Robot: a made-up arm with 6 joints.
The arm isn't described. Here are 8 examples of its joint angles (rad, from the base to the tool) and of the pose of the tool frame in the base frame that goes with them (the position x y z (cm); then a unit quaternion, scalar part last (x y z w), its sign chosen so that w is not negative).
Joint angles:
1: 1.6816 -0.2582 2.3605 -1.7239 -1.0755 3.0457
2: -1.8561 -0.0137 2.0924 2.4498 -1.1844 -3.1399
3: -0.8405 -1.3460 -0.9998 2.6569 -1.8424 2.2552
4: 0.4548 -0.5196 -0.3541 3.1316 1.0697 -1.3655
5: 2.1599 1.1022 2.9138 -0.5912 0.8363 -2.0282
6: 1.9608 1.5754 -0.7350 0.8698 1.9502 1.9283
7: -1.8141 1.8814 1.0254 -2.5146 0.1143 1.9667
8: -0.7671 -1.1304 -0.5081 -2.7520 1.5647 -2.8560
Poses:
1: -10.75 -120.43 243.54 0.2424 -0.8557 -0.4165 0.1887
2: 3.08 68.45 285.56 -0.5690 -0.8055 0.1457 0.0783
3: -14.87 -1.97 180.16 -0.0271 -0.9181 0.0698 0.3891
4: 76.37 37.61 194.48 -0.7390 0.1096 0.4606 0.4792
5: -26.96 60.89 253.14 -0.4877 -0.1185 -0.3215 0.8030
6: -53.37 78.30 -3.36 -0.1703 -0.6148 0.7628 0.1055
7: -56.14 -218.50 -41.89 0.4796 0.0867 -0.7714 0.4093
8: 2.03 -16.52 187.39 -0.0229 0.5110 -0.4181 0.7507
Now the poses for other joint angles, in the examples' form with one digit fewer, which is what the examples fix.
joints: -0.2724 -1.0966 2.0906 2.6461 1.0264 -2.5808
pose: -189.9 64.7 142.6 -0.364 -0.839 -0.089 0.396
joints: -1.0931 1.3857 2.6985 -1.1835 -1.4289 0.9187
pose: 96.2 -130.7 215.5 -0.333 -0.031 0.025 0.942
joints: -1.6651 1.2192 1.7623 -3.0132 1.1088 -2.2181
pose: -25.5 -235.5 177.6 -0.114 0.527 -0.565 0.625
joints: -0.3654 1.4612 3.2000 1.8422 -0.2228 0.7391
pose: 90.8 -41.0 228.9 -0.589 -0.042 -0.800 0.106
